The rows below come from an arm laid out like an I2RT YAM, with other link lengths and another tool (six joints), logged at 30 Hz.
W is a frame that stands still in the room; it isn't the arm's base.
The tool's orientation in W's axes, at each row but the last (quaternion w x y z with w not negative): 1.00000 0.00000 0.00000 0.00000; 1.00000 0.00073 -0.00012 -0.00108; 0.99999 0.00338 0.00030 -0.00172; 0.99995 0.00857 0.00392 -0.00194; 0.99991 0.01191 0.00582 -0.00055; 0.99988 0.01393 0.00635 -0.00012
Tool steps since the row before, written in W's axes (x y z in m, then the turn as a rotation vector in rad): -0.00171 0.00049 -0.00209 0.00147 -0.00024 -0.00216; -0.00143 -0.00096 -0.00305 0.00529 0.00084 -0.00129; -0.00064 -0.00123 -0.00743 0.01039 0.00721 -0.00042; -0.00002 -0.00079 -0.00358 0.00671 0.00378 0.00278; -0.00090 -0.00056 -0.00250 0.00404 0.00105 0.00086; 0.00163 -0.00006 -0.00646 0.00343 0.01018 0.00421
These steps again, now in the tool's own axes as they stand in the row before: -0.00171 0.00049 -0.00209 0.00147 -0.00024 -0.00216; -0.00143 -0.00097 -0.00305 0.00529 0.00085 -0.00129; -0.00063 -0.00128 -0.00742 0.01037 0.00724 -0.00046; 0.00001 -0.00085 -0.00357 0.00667 0.00385 0.00277; -0.00087 -0.00062 -0.00250 0.00403 0.00108 0.00088; 0.00171 -0.00024 -0.00643 0.00338 0.01029 0.00397
